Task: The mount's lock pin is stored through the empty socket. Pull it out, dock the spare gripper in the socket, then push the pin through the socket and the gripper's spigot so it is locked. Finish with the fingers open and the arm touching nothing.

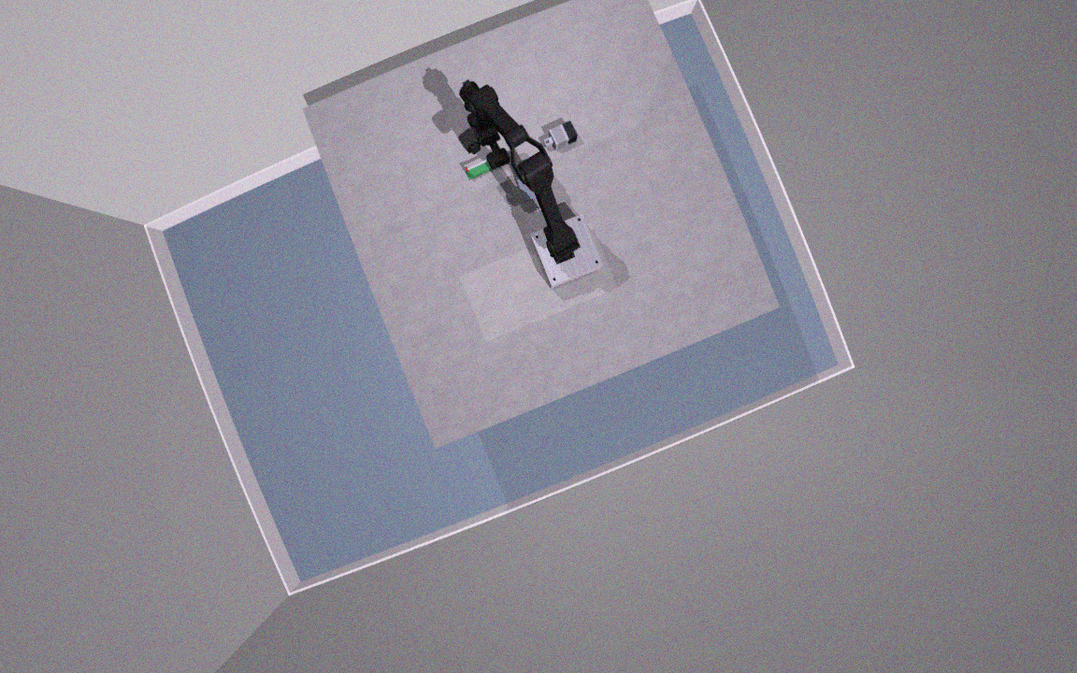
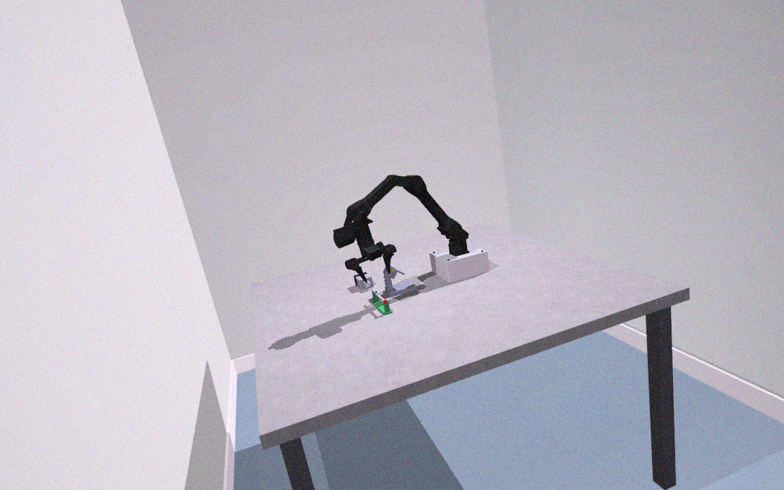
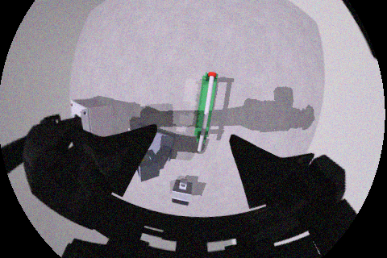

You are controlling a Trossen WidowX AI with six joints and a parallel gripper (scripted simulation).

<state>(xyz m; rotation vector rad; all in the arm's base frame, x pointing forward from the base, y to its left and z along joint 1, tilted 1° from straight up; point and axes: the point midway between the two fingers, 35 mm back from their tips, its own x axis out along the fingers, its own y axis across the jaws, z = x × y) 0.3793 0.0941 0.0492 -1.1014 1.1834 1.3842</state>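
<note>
Right now the spare gripper is 25 cm to the right of my gripper tip and 8 cm below it. The rest, counted from my gripper tip: grey mount (10 cm to the right, 9 cm behind, 5 cm below); green cradle (8 cm below, 2 cm to the left, 1 cm ahead).
</note>
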